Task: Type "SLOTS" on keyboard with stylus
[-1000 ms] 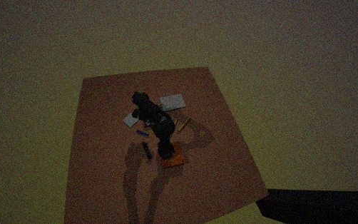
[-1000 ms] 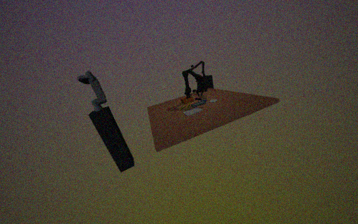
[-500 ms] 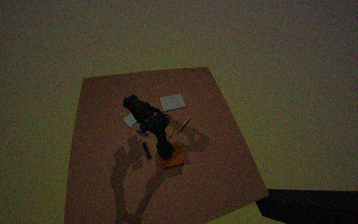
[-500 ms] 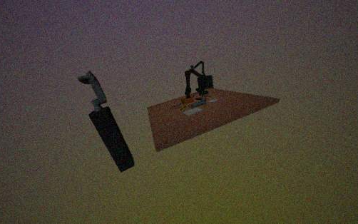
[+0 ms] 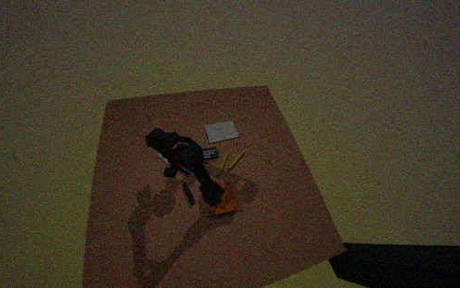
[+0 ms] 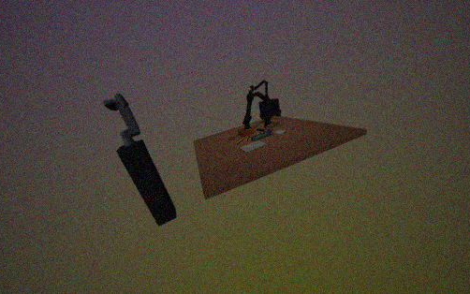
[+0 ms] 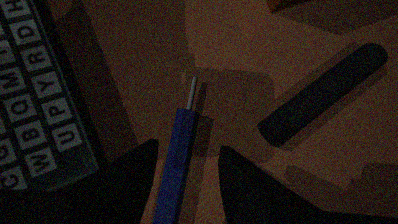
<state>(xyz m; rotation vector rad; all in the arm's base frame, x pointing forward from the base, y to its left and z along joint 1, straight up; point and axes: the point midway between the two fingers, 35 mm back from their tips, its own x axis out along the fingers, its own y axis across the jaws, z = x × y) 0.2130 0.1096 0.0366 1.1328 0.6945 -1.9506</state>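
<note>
Right now the blue stylus is 6 cm below my gripper tip, 1 cm to the right of it and 1 cm behind it. From my gripper tip the other things lie so: O key: 9 cm to the right, 9 cm ahead, 5 cm below; then stylus tip: 6 cm below, 3 cm to the right, 3 cm behind; then dark pen-like stick: 13 cm behind, 6 cm below, 2 cm to the left.
</note>
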